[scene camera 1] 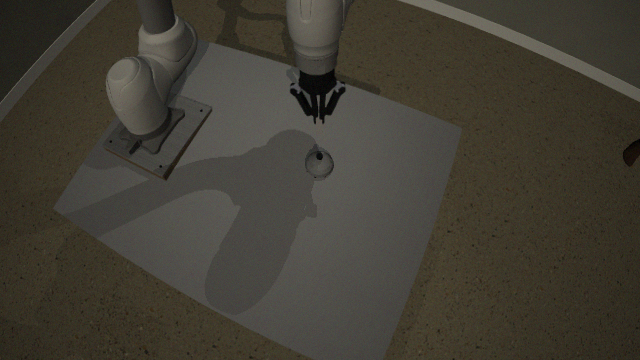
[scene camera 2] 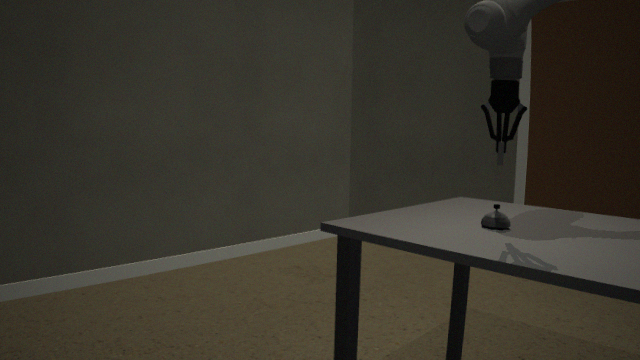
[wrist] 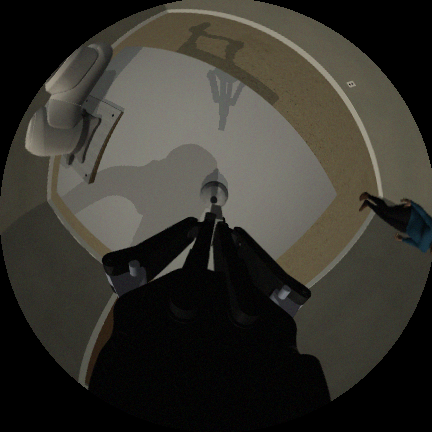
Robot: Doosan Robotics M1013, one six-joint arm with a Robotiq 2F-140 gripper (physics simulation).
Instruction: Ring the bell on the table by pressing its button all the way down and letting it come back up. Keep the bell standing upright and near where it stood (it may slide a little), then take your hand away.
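Seen in the pictures: gripper, fingertip midpoint: (scene camera 1: 319, 129) (scene camera 2: 499, 164) (wrist: 214, 212); arm's base at its link origin: (scene camera 1: 151, 125) (wrist: 81, 133).
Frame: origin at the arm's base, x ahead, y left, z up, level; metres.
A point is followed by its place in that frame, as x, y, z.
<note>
The bell (scene camera 1: 319, 167) @[0.590, 0.068, 0.015] (scene camera 2: 495, 221) @[0.568, 0.126, 0.000] (wrist: 214, 190) @[0.571, 0.108, 0.017] is a small silvery dome with a black button (scene camera 1: 319, 156) @[0.582, 0.087, 0.042] (scene camera 2: 496, 206) @[0.579, 0.098, 0.038] (wrist: 214, 199) @[0.583, 0.093, 0.042] on top. It stands upright on the light grey table (scene camera 1: 380, 200) @[0.788, 0.057, -0.025] (scene camera 2: 400, 225) @[0.789, 0.273, -0.024] (wrist: 280, 180) @[0.719, 0.258, -0.024]. The button is up and uncovered in the second scene view. My gripper (scene camera 1: 319, 121) @[0.576, 0.102, 0.157] (scene camera 2: 501, 150) (wrist: 214, 212) @[0.576, 0.102, 0.157] is shut with nothing between its fingers. It points straight down and hangs well above the bell, apart from it. A small pale tip shows below the fingers.
The arm's base plate (scene camera 1: 192, 135) @[0.159, 0.026, -0.009] (wrist: 107, 142) @[0.160, 0.026, -0.019] sits on the table at the left in the first scene view. A person (wrist: 417, 225) in a blue top shows at the right of the wrist view, off the table. The arm's shadow lies across the table beside the bell.
</note>
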